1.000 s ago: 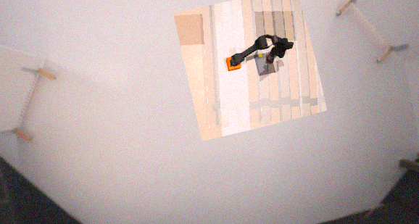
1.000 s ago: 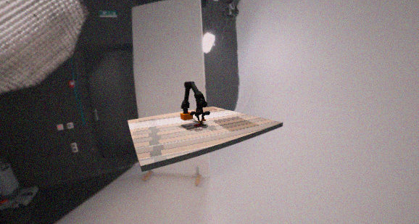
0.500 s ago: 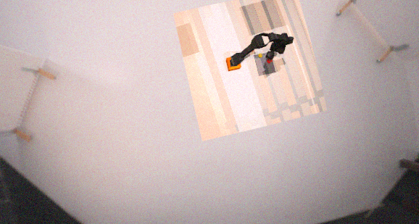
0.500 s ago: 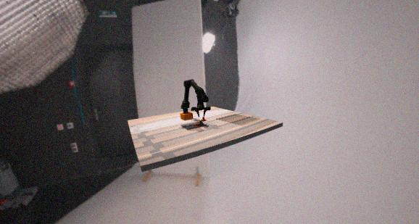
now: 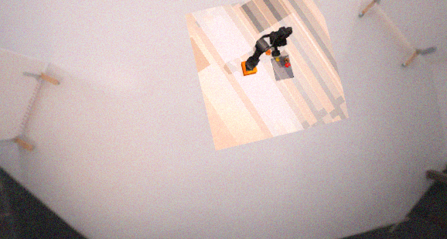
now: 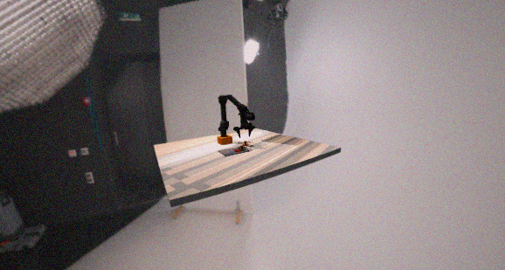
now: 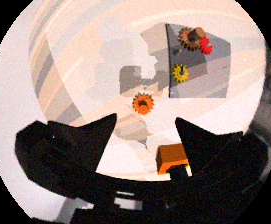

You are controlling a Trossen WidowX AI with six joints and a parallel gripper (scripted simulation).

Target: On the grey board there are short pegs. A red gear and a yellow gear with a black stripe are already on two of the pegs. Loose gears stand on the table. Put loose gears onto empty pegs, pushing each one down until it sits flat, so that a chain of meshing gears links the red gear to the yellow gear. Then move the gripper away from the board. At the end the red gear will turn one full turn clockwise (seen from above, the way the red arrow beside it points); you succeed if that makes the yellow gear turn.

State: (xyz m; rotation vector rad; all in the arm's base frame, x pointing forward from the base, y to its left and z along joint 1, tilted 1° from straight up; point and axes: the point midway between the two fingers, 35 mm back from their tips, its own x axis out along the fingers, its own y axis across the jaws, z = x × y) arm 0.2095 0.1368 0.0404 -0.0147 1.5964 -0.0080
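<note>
Now: the orange gear 60 mm below my gripper tip and 10 mm behind it. The rest, counted from my gripper tip: red arrow (180 mm ahead, 120 mm to the right, 70 mm below); brown gear (150 mm ahead, 90 mm to the right, 50 mm below); yellow gear (70 mm to the right, 70 mm ahead, 60 mm below).
</note>
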